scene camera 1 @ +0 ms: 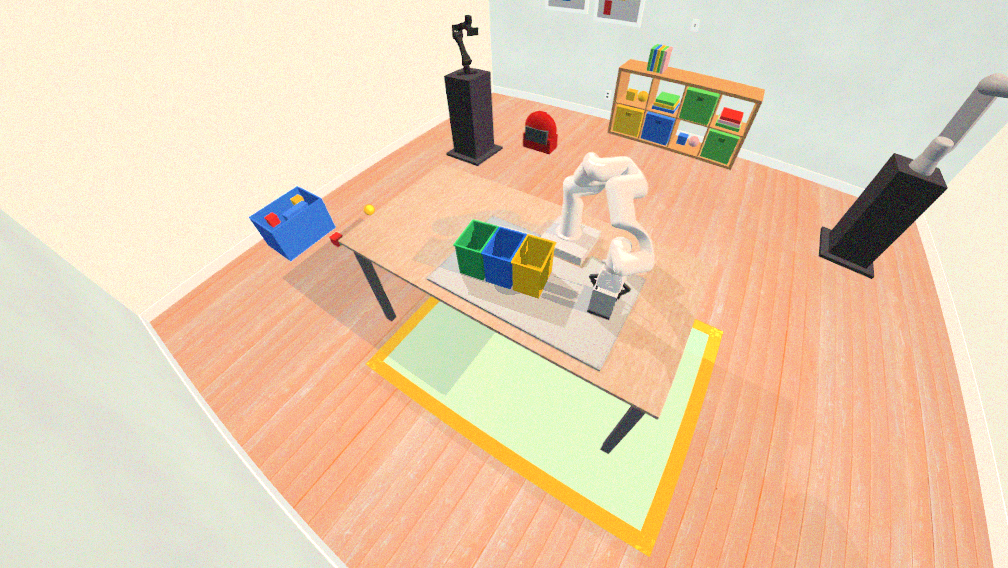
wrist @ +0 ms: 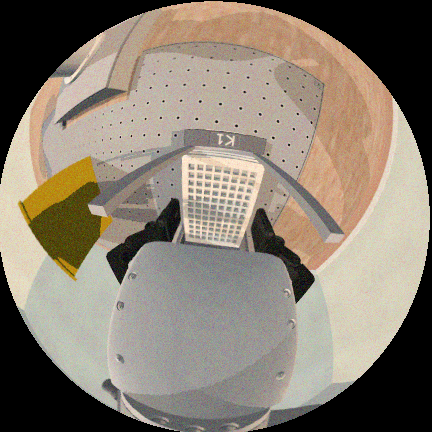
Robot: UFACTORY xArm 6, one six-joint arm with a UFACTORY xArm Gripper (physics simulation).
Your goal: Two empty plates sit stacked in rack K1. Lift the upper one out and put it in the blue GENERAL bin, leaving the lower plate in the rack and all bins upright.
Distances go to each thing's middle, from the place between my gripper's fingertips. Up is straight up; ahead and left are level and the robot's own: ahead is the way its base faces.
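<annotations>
As for the yellow bin [scene camera 1: 532, 264], my hand is 3 cm below it, 6 cm short of it and 32 cm to the left of it. The blue bin [scene camera 1: 497, 255] is 3 cm above my hand, 9 cm ahead of it and 45 cm to the right of it, and the green bin [scene camera 1: 473, 240], from the same hand, is 3 cm above, 12 cm ahead and 57 cm to the right. Going by their middles, of the things named here the yellow bin is the nearest to my hand and the green bin is the farthest from it.
</annotations>
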